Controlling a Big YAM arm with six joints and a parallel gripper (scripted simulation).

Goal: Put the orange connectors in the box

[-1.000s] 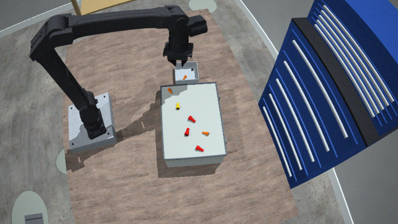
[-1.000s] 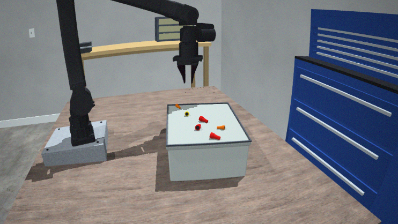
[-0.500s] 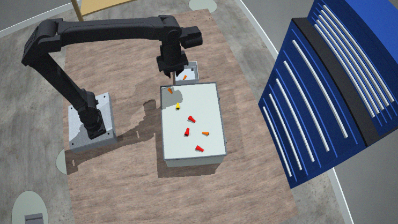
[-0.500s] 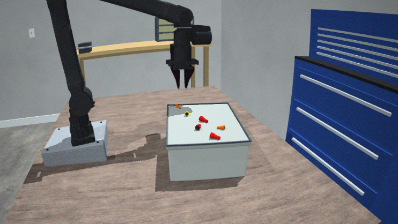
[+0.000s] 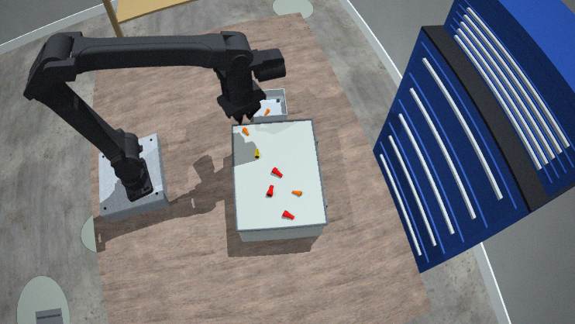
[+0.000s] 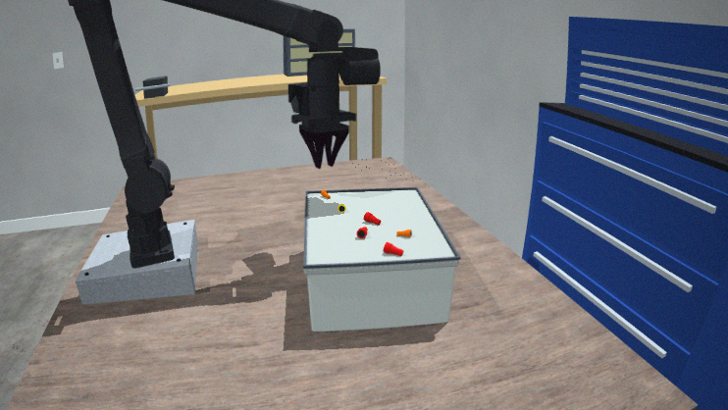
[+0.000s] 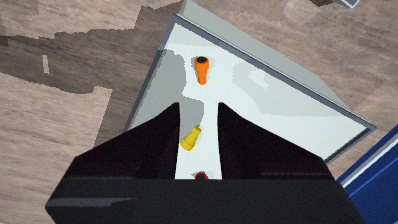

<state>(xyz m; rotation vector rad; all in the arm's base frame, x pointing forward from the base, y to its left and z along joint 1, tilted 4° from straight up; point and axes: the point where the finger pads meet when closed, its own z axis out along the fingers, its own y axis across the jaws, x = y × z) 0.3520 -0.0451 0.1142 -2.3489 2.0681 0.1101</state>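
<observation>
Right now the junction box floor is 18 cm below my hand, 12 cm to the left of it and 12 cm ahead of it. From my hand the other things lie so: yellow wire connector (7 cm to the right, 6 cm below); then tool case (14 cm to the right, 10 cm below, 3 cm ahead).
</observation>
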